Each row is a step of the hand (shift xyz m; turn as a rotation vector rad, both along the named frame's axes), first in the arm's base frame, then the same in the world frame.
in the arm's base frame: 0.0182 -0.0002 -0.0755 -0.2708 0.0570 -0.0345
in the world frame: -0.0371 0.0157 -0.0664 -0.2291 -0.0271 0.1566
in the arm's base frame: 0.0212 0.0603 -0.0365 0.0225 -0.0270 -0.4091
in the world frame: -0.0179 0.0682 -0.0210 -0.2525 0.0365 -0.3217
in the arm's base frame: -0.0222 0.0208 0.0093 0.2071 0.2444 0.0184
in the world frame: -0.0131 0.0113 0.0267 0.1268 0.2924 -0.0370
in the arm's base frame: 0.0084 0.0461 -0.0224 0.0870 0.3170 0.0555
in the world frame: -0.0157 0.0490 -0.0073 0.0531 0.3178 0.0855
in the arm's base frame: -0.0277 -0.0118 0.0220 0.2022 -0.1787 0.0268
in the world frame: -0.0038 -0.0228 0.0293 0.1921 -0.1078 -0.1581
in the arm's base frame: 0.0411 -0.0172 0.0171 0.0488 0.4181 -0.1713
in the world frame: 0.0440 -0.0055 -0.0177 -0.1412 0.4312 -0.0264
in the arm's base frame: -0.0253 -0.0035 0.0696 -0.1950 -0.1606 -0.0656
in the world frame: 0.0285 -0.0206 0.0653 -0.1620 -0.2035 0.0208
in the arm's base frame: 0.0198 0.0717 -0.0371 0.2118 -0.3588 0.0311
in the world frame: -0.0210 0.0786 -0.0171 0.2289 -0.2746 -0.2163
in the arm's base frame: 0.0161 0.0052 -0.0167 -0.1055 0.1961 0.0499
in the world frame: -0.0002 0.0122 -0.0204 -0.0730 0.1443 0.1610
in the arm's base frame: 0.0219 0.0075 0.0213 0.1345 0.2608 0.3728
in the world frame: 0.0291 0.0111 0.0046 0.3079 0.2375 0.2718
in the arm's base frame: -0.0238 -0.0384 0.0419 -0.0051 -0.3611 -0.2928
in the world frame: 0.0163 -0.0492 0.0333 -0.1451 -0.3017 -0.3226
